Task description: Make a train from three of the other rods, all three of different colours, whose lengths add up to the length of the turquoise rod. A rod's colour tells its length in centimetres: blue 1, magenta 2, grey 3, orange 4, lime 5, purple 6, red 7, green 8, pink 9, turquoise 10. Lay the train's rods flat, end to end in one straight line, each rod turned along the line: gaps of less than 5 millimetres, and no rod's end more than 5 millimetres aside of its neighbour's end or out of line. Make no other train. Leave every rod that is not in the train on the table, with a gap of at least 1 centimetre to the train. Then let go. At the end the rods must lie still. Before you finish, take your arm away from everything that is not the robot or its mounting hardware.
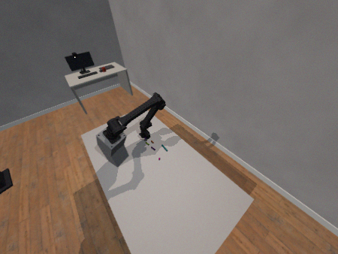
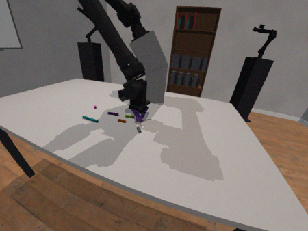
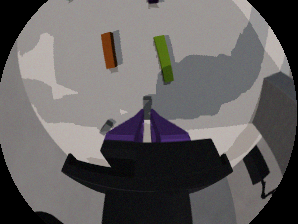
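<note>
Now: hand 100 mm past the magenta rod, 300 mm to the left of it and 10 mm above it. Also, from my hand: purple rod 40 mm behind, 160 mm to the right, 10 mm below; then lime rod 40 mm behind, 60 mm to the right, 10 mm below; then orange rod 20 mm ahead, 90 mm to the right, 10 mm below.
</note>
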